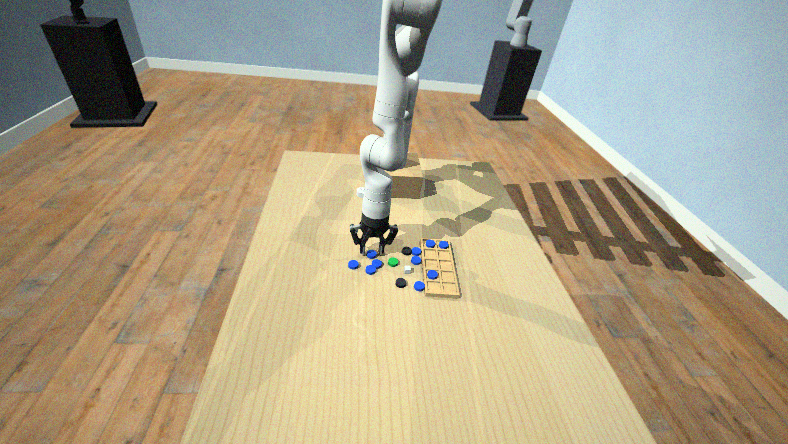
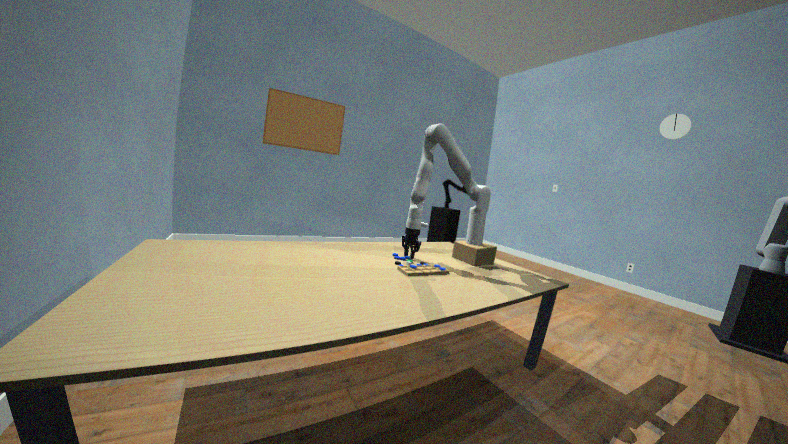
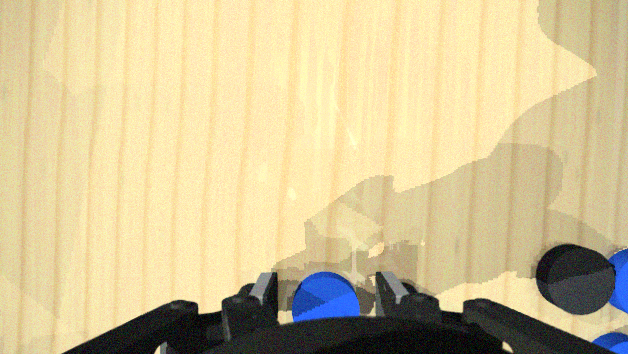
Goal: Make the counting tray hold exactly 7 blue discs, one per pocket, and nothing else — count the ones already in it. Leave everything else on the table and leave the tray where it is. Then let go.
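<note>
The counting tray holds three blue discs: two in its far row and one in its left column nearer the front. My gripper is partly open, pointing down low over the table left of the tray. A blue disc lies between its fingertips with a gap on each side. Three more blue discs lie close in front of it. Three others lie along the tray's left side.
A green disc, a small white cube and two black discs lie between the blue group and the tray. The far black disc touches or nearly touches a blue one. The arm's base block stands behind.
</note>
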